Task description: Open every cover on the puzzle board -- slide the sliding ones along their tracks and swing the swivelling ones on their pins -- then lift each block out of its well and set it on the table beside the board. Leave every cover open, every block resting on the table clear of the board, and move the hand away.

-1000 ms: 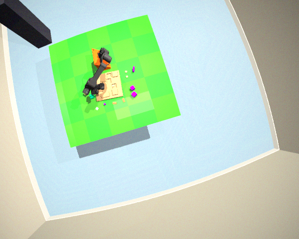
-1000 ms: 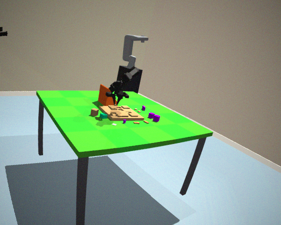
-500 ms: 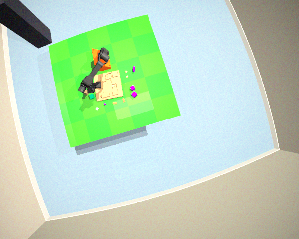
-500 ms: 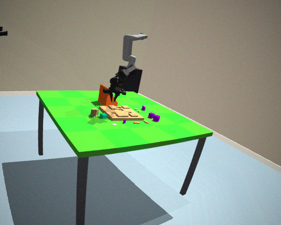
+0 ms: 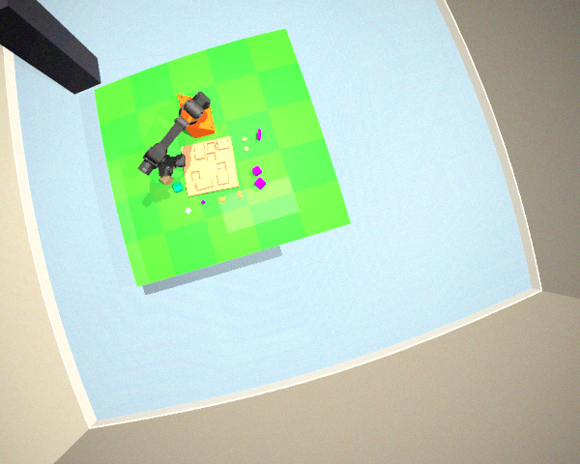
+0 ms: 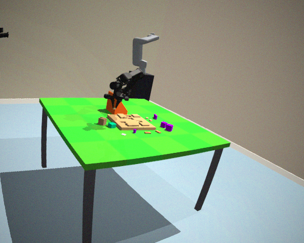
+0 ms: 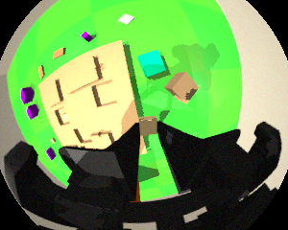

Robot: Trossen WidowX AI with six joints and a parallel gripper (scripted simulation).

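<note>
Now: gripper tip 18 cm to the right of the tan puzzle board, 10 cm above it and 2 cm short of it. The rest, counted from my gripper tip: teal block: 10 cm below, 8 cm ahead, 4 cm to the right; purple stick: 48 cm to the left, 10 cm below, 7 cm behind; tan cube: 10 cm to the right, 9 cm below, 1 cm ahead.
</note>
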